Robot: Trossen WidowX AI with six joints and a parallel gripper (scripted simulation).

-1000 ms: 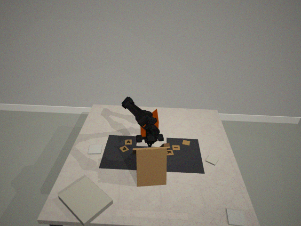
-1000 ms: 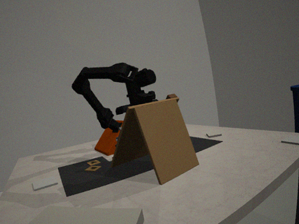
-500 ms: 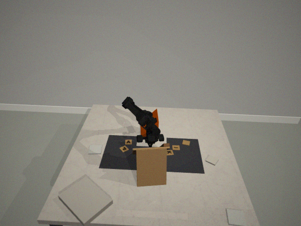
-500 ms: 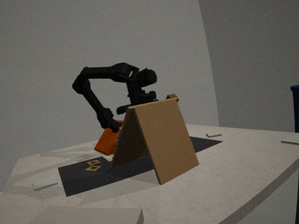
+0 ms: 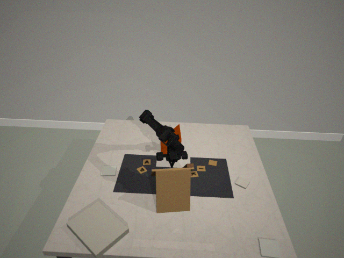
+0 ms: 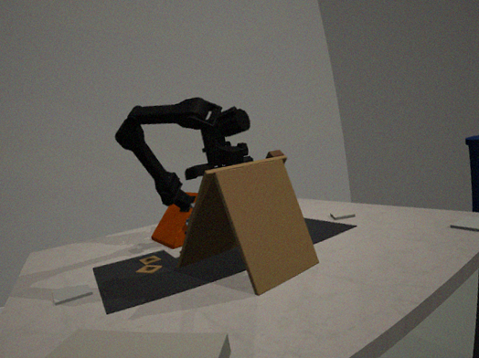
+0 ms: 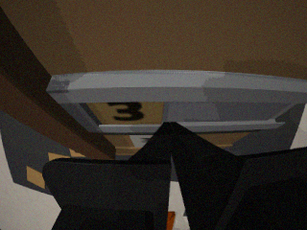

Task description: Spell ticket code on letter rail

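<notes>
Now: the tan tile marked 3 3 cm to the left of my gripper tip, 1 cm below it and 1 cm ahead of it. Also, from my gripper tip: tile marked p: 19 cm to the right, 18 cm behind, 17 cm below; then white ticket: 9 cm below, 5 cm behind; then dark mat: 17 cm below, 15 cm behind, 4 cm to the left.
</notes>
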